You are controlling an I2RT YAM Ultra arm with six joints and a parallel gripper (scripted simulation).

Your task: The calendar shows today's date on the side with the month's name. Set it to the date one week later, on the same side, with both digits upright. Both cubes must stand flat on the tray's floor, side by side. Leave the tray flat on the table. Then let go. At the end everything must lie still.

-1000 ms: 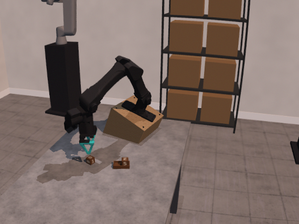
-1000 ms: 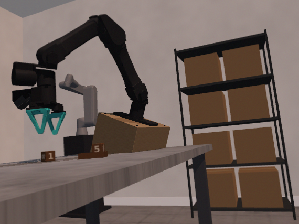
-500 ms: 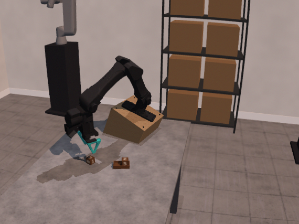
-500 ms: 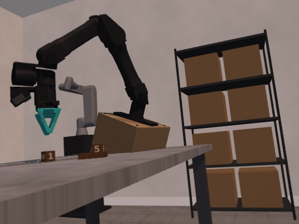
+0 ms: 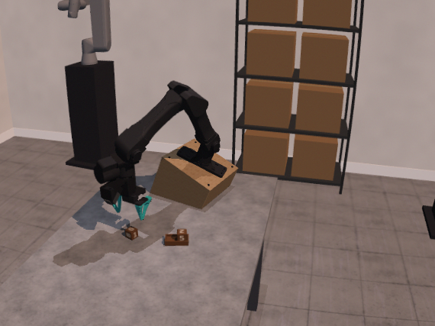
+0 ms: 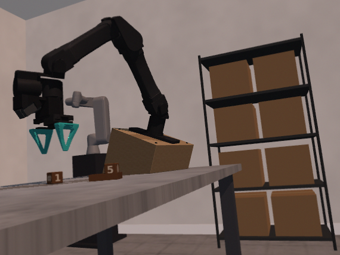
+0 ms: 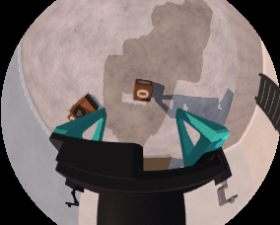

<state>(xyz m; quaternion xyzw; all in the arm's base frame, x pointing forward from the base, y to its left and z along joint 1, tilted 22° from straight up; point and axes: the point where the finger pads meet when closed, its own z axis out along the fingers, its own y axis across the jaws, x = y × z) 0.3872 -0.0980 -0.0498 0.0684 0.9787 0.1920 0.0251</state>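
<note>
Now: the brown cube 8 cm below my hand. From my hand the other things lie so: brown calendar tray: 3 cm behind, 15 cm to the left, 9 cm below.
</note>
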